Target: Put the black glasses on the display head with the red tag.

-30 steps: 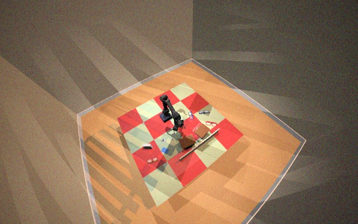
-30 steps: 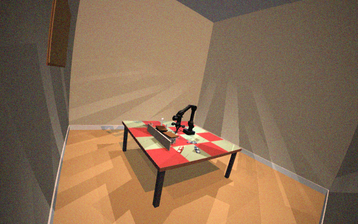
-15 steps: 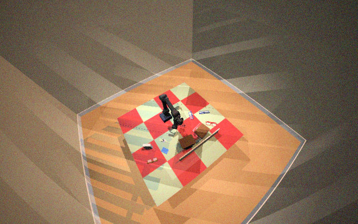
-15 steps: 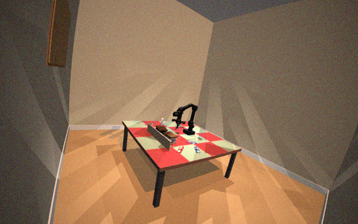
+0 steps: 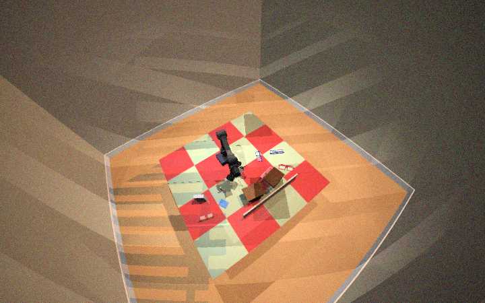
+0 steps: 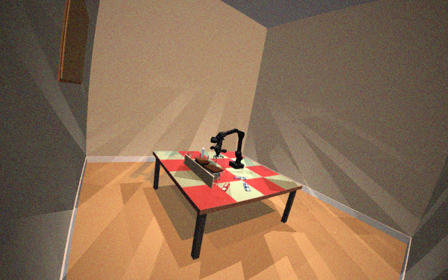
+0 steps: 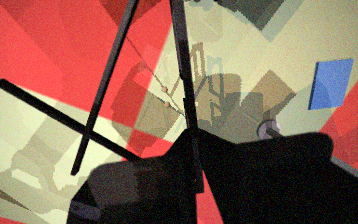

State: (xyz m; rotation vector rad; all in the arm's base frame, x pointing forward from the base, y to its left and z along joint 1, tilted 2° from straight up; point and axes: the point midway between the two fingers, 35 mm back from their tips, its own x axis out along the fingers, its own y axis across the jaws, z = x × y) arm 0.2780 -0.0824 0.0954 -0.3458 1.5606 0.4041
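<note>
The blue square is 100 mm ahead of my gripper tip, 230 mm to the right of it and 120 mm below it. Round my gripper tip: long pale board: 340 mm ahead, 130 mm to the left, 70 mm below; grey object: 50 mm behind, 360 mm to the right, 70 mm below.
</note>
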